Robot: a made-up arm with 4 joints.
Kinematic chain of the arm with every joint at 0, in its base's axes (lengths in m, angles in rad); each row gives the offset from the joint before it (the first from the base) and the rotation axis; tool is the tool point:
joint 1: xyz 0 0 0.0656 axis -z
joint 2: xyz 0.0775 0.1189 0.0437 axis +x
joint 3: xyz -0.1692 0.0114 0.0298 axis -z
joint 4: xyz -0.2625 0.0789 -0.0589 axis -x
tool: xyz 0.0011 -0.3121 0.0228
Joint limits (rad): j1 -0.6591..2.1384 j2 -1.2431..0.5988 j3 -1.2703..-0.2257 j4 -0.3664..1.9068
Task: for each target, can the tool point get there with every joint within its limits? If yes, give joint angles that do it. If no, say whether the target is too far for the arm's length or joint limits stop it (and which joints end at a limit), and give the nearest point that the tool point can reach.
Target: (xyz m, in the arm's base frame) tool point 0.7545 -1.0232 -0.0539
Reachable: no: too far | nearest point 0.0809 -0.2283 0.0683 | short by 1.049 m
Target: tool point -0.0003 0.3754 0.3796
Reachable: yes | joints 1.4979 0.1354 -0.6794 1.6502
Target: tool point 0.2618 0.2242 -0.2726
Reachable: no: joint limits stop it (at a limit: joint 1, joint 2, joint 3, joint 4) | nearest point 0.1342 0.2667 -0.1373 | short by 0.191 m
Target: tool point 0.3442 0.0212 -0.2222
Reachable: no: joint limits stop it (at a limit: joint 1, joint 2, joint 3) | nearest point 0.1010 -0.0449 -0.1183 | short by 0.273 m
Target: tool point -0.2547 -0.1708 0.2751
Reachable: yes | joints -0.2325 -0.0611 -0.3084 0.5431
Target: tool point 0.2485 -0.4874 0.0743
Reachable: no: joint limits stop it (at a limit: joint 1, joint 4) | nearest point 0.0653 -0.2432 0.0906 | short by 0.306 m
